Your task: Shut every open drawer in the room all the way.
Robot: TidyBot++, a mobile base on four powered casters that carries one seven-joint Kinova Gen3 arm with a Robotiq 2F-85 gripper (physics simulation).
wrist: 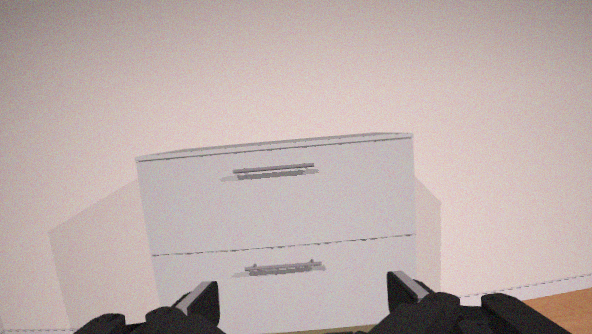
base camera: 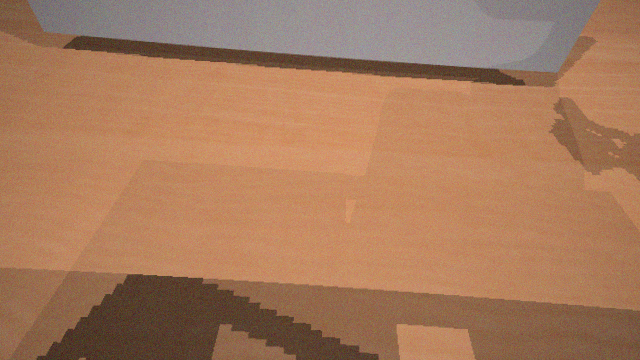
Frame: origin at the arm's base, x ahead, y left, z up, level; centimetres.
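Seen in the pictures: gripper, fingertip midpoint: [wrist: 302, 296].
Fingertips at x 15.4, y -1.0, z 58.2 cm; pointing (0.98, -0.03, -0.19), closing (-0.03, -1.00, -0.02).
Observation:
A point is followed by its place in that frame.
A white cabinet [wrist: 280, 210] {x 96.0, y 3.7, z 41.6 cm} stands against the wall in the wrist view. Its upper drawer [wrist: 200, 210] {x 96.5, y 30.0, z 43.7 cm} and the drawer below it [wrist: 350, 260] {x 95.5, y -18.1, z 22.1 cm} each have a grey bar handle, and their fronts look flush, with a thin seam between them. The cabinet's lower part is cut off by the view's bottom edge. A blue-grey front panel [base camera: 300, 30] {x 70.8, y 4.7, z -31.3 cm} crosses the top of the base camera view above a dark shadow strip; whether it is a drawer front pulled out cannot be told. My gripper [wrist: 302, 296] {x 15.4, y -1.0, z 58.2 cm} is open and empty, in front of the cabinet and apart from it.
A pale wall [wrist: 280, 65] {x 146.1, y -0.1, z 98.8 cm} rises behind the cabinet, with shadows at both sides. A white baseboard [wrist: 550, 286] {x 145.4, y -145.7, z -33.7 cm} and wood floor [wrist: 565, 310] {x 130.7, y -142.0, z -39.7 cm} show at lower right. An olive strip [wrist: 300, 330] {x 95.8, y 0.9, z -2.9 cm} shows at the bottom edge. Shadows lie on the wood floor [base camera: 225, 125] {x 54.0, y 14.8, z -39.7 cm} before the panel.

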